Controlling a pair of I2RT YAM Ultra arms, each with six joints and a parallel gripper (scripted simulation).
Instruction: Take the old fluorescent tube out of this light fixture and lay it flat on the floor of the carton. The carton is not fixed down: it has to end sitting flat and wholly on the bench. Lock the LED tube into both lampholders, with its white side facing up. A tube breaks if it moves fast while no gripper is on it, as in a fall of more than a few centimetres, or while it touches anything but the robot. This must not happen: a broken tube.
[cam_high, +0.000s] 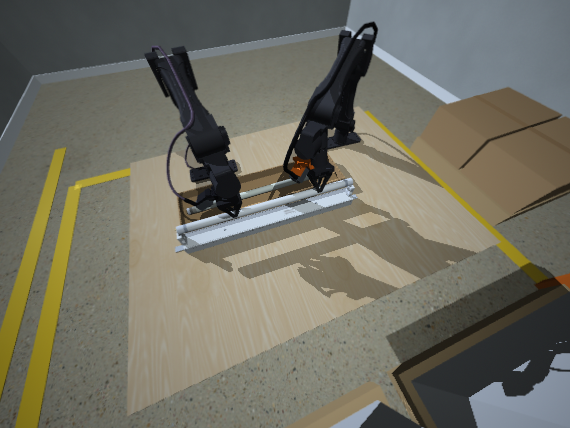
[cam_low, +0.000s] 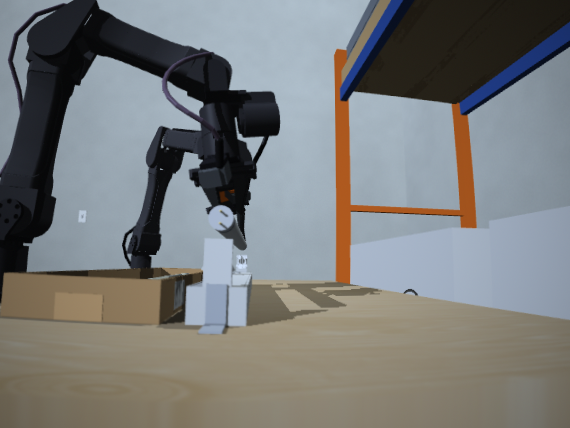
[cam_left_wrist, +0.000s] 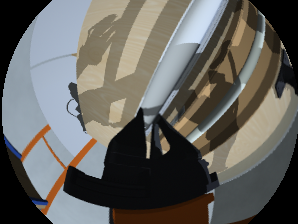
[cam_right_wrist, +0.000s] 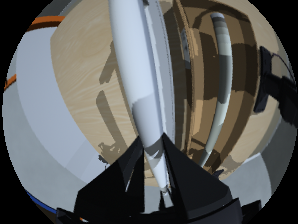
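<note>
The LED tube lies 120 mm to the left of my right hand and 10 mm below it. Round my right hand: brown carton 140 mm behind, 120 mm to the left, 90 mm below; white fixture 120 mm to the left, 60 mm below; old fluorescent tube 140 mm behind, 120 mm to the left, 100 mm below.
</note>
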